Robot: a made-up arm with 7 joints.
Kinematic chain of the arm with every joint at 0, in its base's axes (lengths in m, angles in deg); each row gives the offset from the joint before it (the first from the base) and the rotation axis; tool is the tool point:
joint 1: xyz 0 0 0.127 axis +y
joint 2: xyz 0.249 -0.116 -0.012 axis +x
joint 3: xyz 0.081 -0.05 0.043 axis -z
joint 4: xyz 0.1 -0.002 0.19 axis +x
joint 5: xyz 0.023 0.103 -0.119 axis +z
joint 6: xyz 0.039 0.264 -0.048 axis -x
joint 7: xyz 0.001 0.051 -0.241 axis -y
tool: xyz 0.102 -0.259 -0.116
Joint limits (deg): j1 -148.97..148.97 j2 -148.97..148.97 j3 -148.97..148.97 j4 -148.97..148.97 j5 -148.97..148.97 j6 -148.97..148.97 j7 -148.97..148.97
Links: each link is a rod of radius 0.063 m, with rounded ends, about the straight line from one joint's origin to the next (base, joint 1, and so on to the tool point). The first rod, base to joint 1, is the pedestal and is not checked.
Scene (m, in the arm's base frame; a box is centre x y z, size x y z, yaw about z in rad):
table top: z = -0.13
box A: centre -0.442 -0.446 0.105 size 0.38 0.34 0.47 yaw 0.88
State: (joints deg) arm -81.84 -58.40 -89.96 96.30 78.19 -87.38 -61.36
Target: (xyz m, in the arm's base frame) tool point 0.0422 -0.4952 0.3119
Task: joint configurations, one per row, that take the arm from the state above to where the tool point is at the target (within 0.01 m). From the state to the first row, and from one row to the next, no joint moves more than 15 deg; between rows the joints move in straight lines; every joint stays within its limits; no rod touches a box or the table.
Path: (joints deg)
1: -82.04 -56.54 -99.88 90.01 82.37 -100.52 -47.23
2: -82.24 -54.68 -109.81 83.73 86.55 -113.65 -33.11
3: -82.44 -52.82 -119.73 77.44 90.72 -126.79 -18.98
4: -82.64 -50.96 -129.66 71.16 94.90 -139.93 -4.86
5: -80.88 -50.45 -122.03 72.54 102.69 -135.78 -18.35
6: -79.11 -49.93 -114.41 73.92 110.48 -131.63 -31.84
7: -77.34 -49.42 -106.79 75.31 118.27 -127.47 -45.33
8: -75.58 -48.91 -99.16 76.69 126.07 -123.32 -58.82
9: -73.81 -48.40 -91.54 78.08 133.86 -119.17 -72.31
10: -72.05 -47.89 -83.92 79.46 141.65 -115.02 -85.80

